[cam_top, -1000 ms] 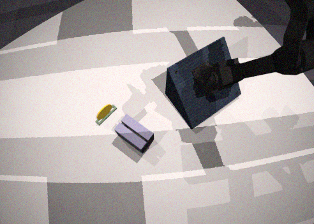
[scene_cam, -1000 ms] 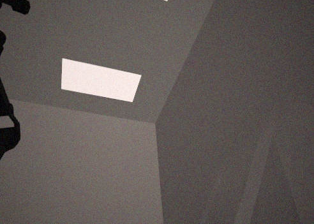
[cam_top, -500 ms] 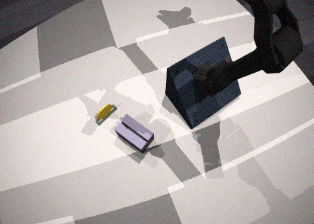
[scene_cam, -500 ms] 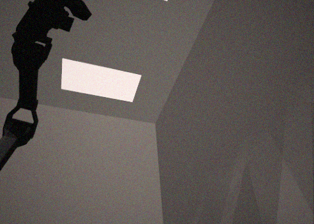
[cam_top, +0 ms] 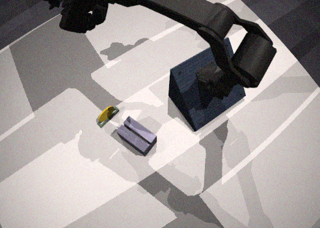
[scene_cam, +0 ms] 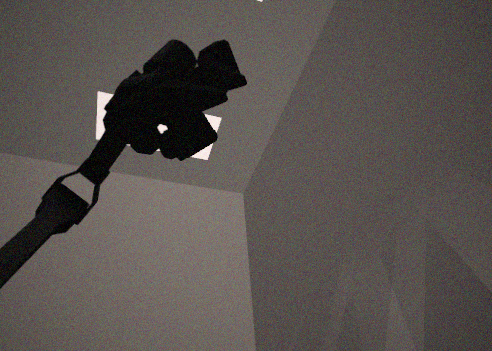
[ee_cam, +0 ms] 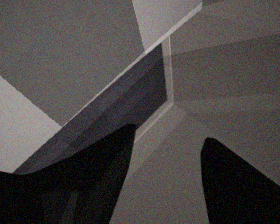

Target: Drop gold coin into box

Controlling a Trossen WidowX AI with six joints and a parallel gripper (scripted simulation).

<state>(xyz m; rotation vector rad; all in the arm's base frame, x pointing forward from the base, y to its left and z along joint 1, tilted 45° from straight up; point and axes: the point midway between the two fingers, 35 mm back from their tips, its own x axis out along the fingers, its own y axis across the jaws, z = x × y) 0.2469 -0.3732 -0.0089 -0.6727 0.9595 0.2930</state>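
Right now the gold coin is 32 cm below my gripper tip, 18 cm to the left of it and 2 cm ahead of it.
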